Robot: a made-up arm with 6 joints.
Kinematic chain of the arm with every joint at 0, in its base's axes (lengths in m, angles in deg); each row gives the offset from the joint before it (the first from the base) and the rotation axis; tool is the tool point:
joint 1: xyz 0 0 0.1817 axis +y
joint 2: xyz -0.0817 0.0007 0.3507 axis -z
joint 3: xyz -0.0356 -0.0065 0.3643 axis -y
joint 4: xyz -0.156 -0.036 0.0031 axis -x
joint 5: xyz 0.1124 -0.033 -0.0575 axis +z
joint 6: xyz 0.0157 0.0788 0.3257 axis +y
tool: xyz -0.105 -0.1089 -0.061
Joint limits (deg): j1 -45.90..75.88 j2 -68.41..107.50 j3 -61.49..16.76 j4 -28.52..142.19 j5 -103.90..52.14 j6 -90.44..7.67
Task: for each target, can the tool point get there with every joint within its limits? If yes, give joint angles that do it. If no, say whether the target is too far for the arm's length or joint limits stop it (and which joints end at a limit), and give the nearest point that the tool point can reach.
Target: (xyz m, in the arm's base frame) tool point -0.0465 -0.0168 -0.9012
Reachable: no: joint limits stop it (at a limit: joint 1, joint 2, joint 3, joint 4, joint 6) | nearest point 0.5702 0.0737 0.2139 | short by 1.278 m
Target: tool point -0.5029 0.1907 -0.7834
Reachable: no: joint limits stop it (at a limit: joint 1, joint 4, joint 6) | nearest point -0.5821 0.0391 0.3612 | short by 1.157 m
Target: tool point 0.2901 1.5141 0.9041
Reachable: no: too far | nearest point 0.2717 0.2740 0.8582 | short by 1.241 m
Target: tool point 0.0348 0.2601 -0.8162
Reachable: no: joint limits stop it (at a limit: joint 1, joint 2, joint 3, joint 4, joint 6) | nearest point 0.5590 0.0802 0.2201 | short by 1.175 m
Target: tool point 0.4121 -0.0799 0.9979
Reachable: yes | joints 38.86 10.12 -13.94 -11.71 -42.13 -28.16
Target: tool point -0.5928 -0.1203 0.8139
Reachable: yes | joints -35.98 15.52 -36.00 -6.04 -39.82 -59.83
